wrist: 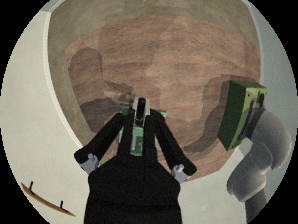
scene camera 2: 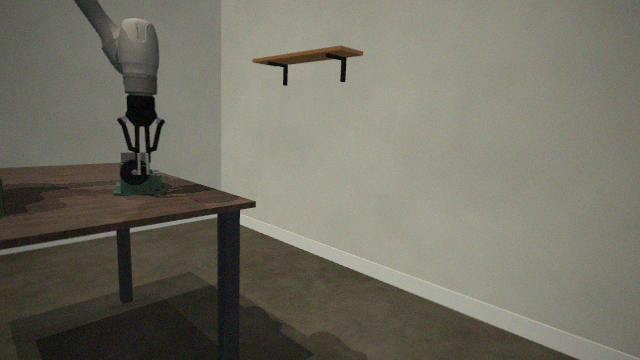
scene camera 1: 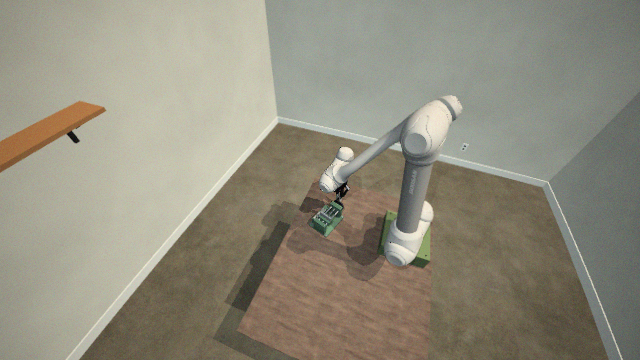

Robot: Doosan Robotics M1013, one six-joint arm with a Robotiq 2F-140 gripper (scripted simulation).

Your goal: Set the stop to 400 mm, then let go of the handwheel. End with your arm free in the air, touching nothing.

Labels:
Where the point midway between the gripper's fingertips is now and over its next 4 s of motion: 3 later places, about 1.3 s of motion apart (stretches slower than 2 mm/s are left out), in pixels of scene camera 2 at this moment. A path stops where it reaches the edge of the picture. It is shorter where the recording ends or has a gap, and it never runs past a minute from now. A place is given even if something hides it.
My gripper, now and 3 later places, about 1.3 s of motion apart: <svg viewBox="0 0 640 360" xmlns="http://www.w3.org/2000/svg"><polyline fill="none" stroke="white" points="143,174 133,170 125,182 140,186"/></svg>

